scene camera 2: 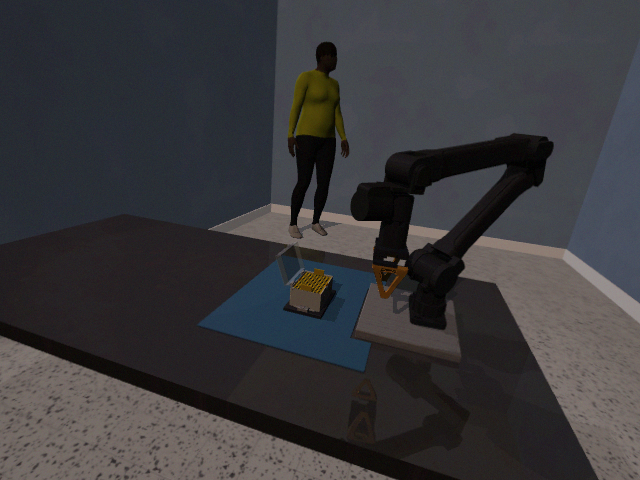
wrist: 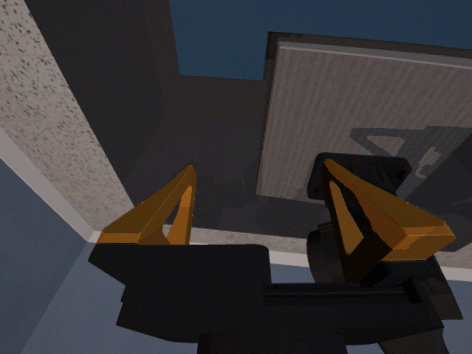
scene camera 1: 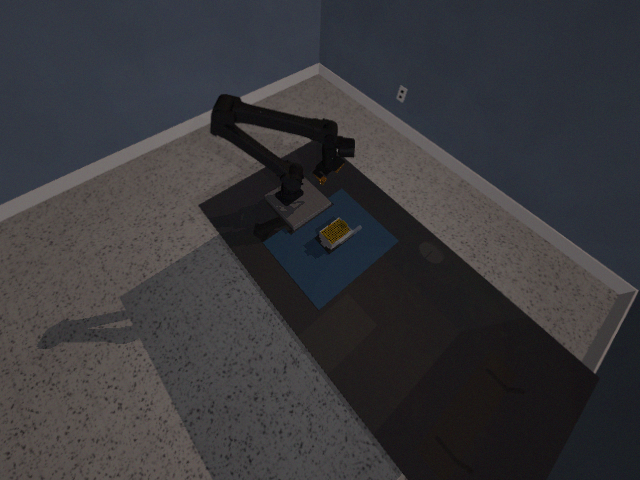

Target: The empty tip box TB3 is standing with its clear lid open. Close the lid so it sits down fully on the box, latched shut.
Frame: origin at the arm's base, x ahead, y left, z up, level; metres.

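Seen in the pictures: gripper, fingertip midpoint: (scene camera 2: 383, 289) (wrist: 257, 168) (scene camera 1: 328, 178); arm's base at its link origin: (scene camera 2: 425, 313) (scene camera 1: 289, 195).
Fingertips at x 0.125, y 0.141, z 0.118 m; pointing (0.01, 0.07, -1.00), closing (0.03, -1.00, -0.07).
Offsets run from my fingertips to a thing's top centre. Level surfaces: height alone.
The tip box TB3 @(dx +0.186, dy -0.141, dz -0.077 m) (scene camera 1: 330, 240) (scene camera 2: 306, 299) is a whitish box with a yellow perforated top, standing upright on a small dark base. Its clear lid @(dx +0.252, dy -0.146, dz +0.010 m) (scene camera 1: 351, 235) (scene camera 2: 290, 264) stands open, tilted up from the box's far side from the arm base. My gripper (wrist: 257, 168) is open and empty. In scene camera 2 its orange fingers point down, above and beside the arm's base board, to the right of the box and well apart from it. The box and lid do not show in the wrist view.
A blue mat @(dz -0.143 m) (scene camera 1: 320, 289) (scene camera 2: 248, 320) lies under the box on the dark table @(dz -0.146 m) (scene camera 1: 496, 330) (scene camera 2: 155, 289). The arm's light base board (scene camera 1: 312, 209) (scene camera 2: 403, 338) (wrist: 310, 110) adjoins the mat. A person in a yellow top (scene camera 2: 317, 105) stands beyond the table.
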